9 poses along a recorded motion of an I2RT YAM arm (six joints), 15 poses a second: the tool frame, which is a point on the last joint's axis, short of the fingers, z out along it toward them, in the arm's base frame.
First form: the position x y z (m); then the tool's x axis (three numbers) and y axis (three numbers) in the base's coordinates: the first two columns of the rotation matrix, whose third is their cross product.
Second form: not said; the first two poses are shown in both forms.
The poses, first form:
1: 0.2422 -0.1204 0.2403 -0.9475 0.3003 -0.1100 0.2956 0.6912 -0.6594
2: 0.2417 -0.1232 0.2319 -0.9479 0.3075 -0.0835 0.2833 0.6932 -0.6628
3: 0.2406 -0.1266 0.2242 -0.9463 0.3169 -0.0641 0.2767 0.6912 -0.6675
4: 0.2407 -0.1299 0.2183 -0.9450 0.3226 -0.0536 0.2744 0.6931 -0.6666
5: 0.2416 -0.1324 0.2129 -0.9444 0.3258 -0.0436 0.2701 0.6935 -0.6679
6: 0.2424 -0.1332 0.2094 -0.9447 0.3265 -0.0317 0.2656 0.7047 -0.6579
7: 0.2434 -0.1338 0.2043 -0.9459 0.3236 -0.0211 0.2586 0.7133 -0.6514
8: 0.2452 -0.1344 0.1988 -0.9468 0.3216 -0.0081 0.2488 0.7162 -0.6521
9: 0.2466 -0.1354 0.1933 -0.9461 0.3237 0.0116 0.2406 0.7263 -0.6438
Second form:
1:
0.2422 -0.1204 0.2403
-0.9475 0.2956 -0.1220
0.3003 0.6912 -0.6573
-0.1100 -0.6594 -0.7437

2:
0.2417 -0.1232 0.2319
-0.9479 0.2833 -0.1459
0.3075 0.6932 -0.6519
-0.0835 -0.6628 -0.7442

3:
0.2406 -0.1266 0.2242
-0.9463 0.2767 -0.1672
0.3169 0.6912 -0.6494
-0.0641 -0.6675 -0.7418

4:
0.2407 -0.1299 0.2183
-0.9450 0.2744 -0.1779
0.3226 0.6931 -0.6446
-0.0536 -0.6666 -0.7435

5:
0.2416 -0.1324 0.2129
-0.9444 0.2701 -0.1874
0.3258 0.6935 -0.6425
-0.0436 -0.6679 -0.7429

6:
0.2424 -0.1332 0.2094
-0.9447 0.2656 -0.1925
0.3265 0.7047 -0.6299
-0.0317 -0.6579 -0.7524

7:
0.2434 -0.1338 0.2043
-0.9459 0.2586 -0.1957
0.3236 0.7133 -0.6216
-0.0211 -0.6514 -0.7584

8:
0.2452 -0.1344 0.1988
-0.9468 0.2488 -0.2039
0.3216 0.7162 -0.6194
-0.0081 -0.6521 -0.7581

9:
0.2466 -0.1354 0.1933
-0.9461 0.2406 -0.2168
0.3237 0.7263 -0.6063
0.0116 -0.6438 -0.7650

